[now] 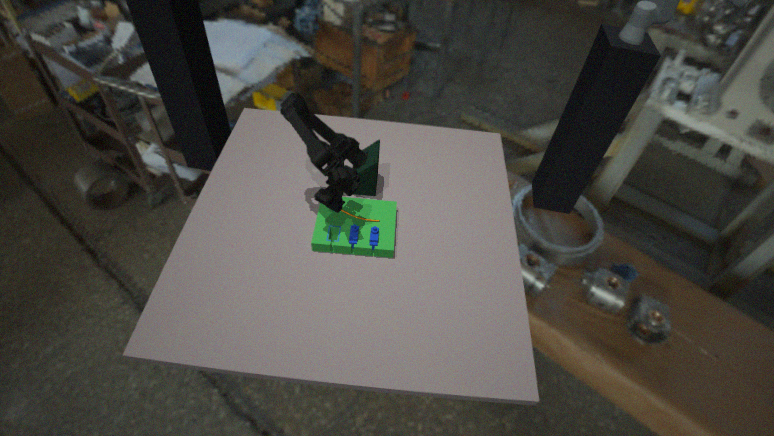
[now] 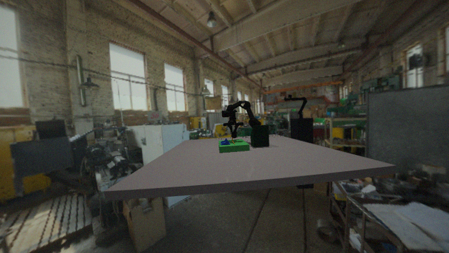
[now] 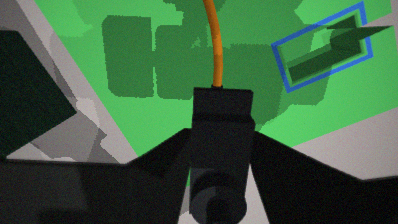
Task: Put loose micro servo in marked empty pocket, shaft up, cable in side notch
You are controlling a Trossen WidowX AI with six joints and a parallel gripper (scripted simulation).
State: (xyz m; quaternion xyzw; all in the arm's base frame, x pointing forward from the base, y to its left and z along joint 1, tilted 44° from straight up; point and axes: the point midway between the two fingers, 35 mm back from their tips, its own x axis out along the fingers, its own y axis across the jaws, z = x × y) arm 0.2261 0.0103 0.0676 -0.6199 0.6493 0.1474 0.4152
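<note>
Right now my gripper tip is 20 mm past the deck, 70 mm to the right of it and 100 mm above it.
</note>
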